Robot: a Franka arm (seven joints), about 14 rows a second.
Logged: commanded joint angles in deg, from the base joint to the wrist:
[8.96 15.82 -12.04 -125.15 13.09 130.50 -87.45]
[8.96 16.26 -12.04 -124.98 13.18 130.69 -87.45]
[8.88 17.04 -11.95 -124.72 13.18 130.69 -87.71]
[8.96 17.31 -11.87 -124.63 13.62 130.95 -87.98]
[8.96 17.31 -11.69 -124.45 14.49 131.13 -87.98]
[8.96 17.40 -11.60 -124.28 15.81 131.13 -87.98]
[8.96 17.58 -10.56 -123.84 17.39 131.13 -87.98]
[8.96 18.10 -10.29 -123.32 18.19 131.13 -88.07]
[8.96 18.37 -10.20 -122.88 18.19 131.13 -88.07]
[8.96 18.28 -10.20 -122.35 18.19 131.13 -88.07]
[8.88 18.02 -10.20 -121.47 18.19 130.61 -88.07]
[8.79 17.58 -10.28 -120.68 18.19 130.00 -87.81]
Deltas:
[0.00 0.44 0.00 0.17 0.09 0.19 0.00]
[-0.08 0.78 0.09 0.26 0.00 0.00 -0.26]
[0.08 0.27 0.08 0.09 0.44 0.26 -0.27]
[0.00 0.00 0.18 0.18 0.87 0.18 0.00]
[0.00 0.09 0.09 0.17 1.32 0.00 0.00]
[0.00 0.18 1.04 0.44 1.58 0.00 0.00]
[0.00 0.52 0.27 0.52 0.80 0.00 -0.09]
[0.00 0.27 0.09 0.44 0.00 0.00 0.00]
[0.00 -0.09 0.00 0.53 0.00 0.00 0.00]
[-0.08 -0.26 0.00 0.88 0.00 -0.52 0.00]
[-0.09 -0.44 -0.08 0.79 0.00 -0.61 0.26]

